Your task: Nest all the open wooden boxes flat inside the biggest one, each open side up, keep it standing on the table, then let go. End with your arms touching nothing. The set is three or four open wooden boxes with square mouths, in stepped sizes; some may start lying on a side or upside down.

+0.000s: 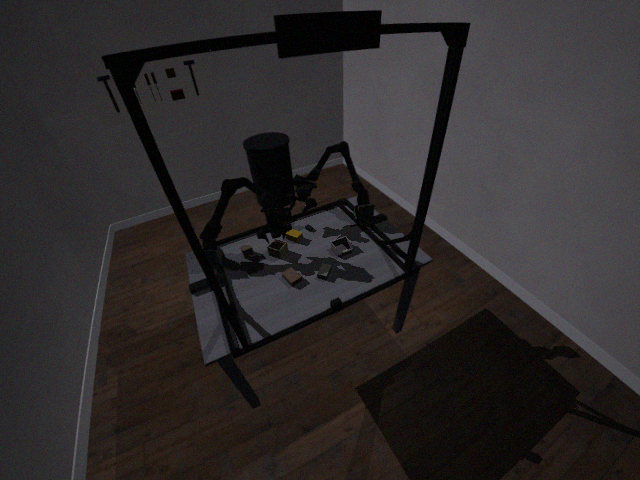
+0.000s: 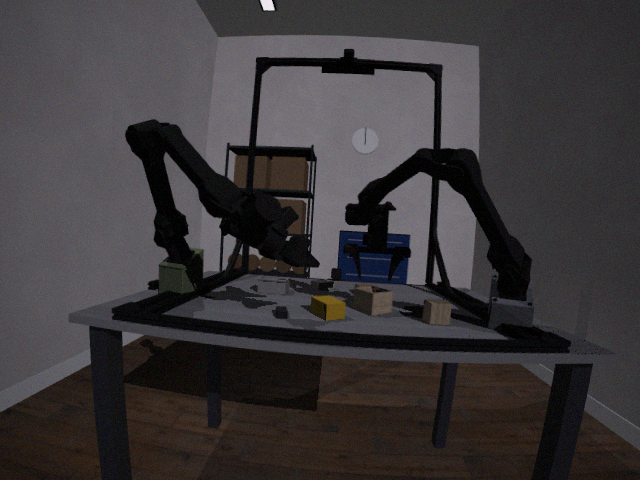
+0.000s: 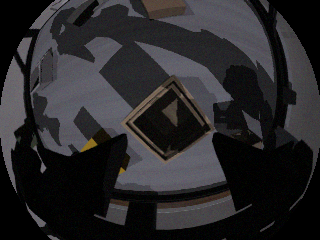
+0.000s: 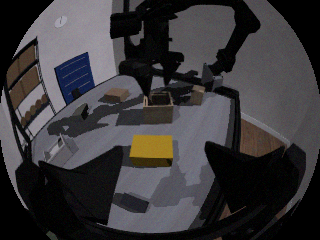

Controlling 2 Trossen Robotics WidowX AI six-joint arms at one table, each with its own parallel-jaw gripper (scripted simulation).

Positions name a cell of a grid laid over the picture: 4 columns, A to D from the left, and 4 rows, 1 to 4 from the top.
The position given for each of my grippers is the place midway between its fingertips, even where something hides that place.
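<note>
Image 2 shows a yellow block (image 2: C3) together with my left gripper (image 2: C3) and my right gripper (image 2: B3). In image 3 I see my left gripper (image 3: C3). Visible in image 4: my right gripper (image 4: C3), my left gripper (image 4: B2) and the yellow block (image 4: B3).
</note>
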